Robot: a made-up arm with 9 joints.
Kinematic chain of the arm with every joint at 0, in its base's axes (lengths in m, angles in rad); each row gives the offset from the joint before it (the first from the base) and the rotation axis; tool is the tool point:
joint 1: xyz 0 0 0.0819 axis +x
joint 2: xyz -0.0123 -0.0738 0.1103 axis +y
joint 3: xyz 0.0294 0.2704 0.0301 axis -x
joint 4: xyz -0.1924 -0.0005 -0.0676 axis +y
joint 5: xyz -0.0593 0 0.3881 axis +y
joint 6: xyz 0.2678 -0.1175 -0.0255 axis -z
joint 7: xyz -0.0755 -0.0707 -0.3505 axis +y
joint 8: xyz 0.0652 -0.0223 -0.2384 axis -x
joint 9: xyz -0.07 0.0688 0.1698 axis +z
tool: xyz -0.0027 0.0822 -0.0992
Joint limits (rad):
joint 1: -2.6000..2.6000
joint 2: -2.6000..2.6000
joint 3: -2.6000..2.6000
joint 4: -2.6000..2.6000
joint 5: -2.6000..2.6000
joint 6: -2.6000..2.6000
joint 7: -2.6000..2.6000
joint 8: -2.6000..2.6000
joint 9: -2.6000..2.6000
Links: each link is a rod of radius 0.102 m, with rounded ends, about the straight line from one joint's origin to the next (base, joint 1, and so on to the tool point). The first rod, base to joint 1, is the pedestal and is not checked.
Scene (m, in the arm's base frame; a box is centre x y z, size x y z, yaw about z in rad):
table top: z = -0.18
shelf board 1: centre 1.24 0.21 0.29 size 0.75 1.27 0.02 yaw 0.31
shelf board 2: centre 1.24 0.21 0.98 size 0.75 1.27 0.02 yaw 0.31
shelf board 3: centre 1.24 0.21 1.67 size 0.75 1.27 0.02 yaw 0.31
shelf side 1: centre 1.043 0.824 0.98 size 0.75 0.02 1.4 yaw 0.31
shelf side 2: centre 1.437 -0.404 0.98 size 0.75 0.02 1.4 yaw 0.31
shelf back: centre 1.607 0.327 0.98 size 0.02 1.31 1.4 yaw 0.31
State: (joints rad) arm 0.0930 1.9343 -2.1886 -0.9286 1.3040 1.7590 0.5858 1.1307 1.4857
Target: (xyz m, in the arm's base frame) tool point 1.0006 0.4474 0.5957
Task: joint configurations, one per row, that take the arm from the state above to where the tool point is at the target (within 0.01 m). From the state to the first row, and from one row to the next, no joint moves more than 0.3 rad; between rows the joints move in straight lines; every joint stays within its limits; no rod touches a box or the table.
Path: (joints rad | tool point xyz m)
1: 0.2749 1.8762 -2.1968 -0.9446 1.3005 1.8077 0.6490 1.1321 1.4566 | 0.5625 0.4004 0.5345
2: 0.4568 1.8182 -2.2051 -0.9606 1.2971 1.8564 0.7122 1.1335 1.4276 | 0.5470 0.3020 0.5957
3: 0.3360 1.9839 -2.2579 -1.0058 1.5781 1.8324 0.5652 1.2235 1.3611 | 0.6966 0.3772 0.6286
4: 0.2153 2.1496 -2.3106 -1.0510 1.8591 1.8084 0.4183 1.3135 1.2946 | 0.8527 0.4270 0.6266
5: 0.0945 2.3153 -2.3634 -1.0961 2.1401 1.7845 0.2714 1.4035 1.2282 | 1.0006 0.4474 0.5957

